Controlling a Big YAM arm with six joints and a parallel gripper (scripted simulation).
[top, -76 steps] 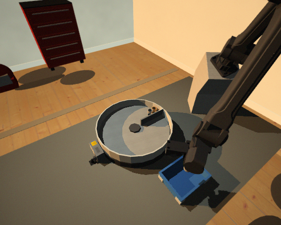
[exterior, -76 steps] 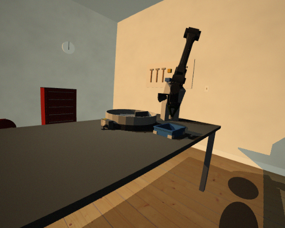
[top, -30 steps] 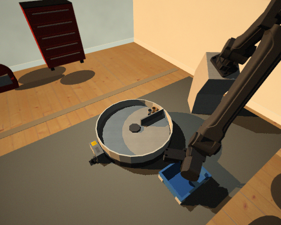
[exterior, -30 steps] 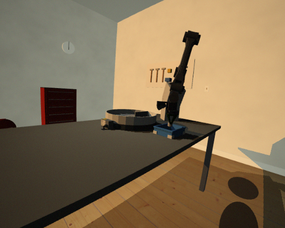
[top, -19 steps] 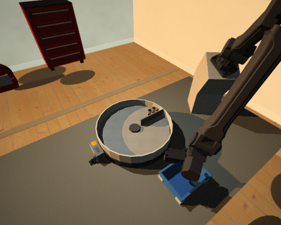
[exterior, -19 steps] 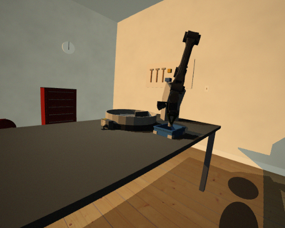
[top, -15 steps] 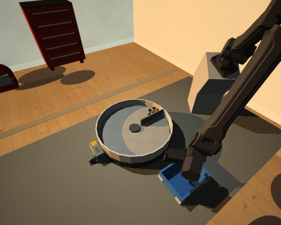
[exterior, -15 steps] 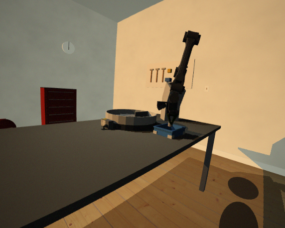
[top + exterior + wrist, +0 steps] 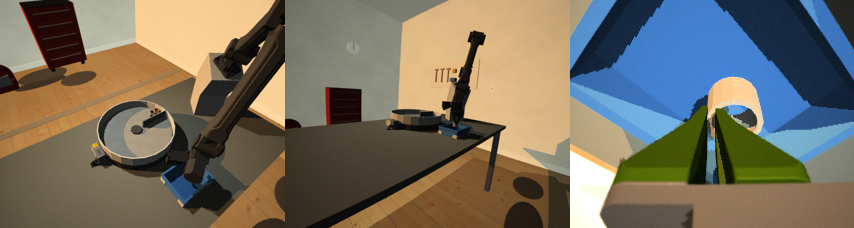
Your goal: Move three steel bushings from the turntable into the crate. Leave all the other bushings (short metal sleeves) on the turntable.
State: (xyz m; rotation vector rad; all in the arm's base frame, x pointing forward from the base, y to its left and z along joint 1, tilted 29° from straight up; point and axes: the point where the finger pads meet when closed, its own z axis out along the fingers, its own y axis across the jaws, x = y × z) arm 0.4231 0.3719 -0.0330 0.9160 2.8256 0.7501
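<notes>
Right now the blue crate is 5 cm below my hand, 1 cm to the right of it and 1 cm behind it. Round my hand: round turntable: 35 cm to the right, 11 cm ahead, 3 cm below.
</notes>
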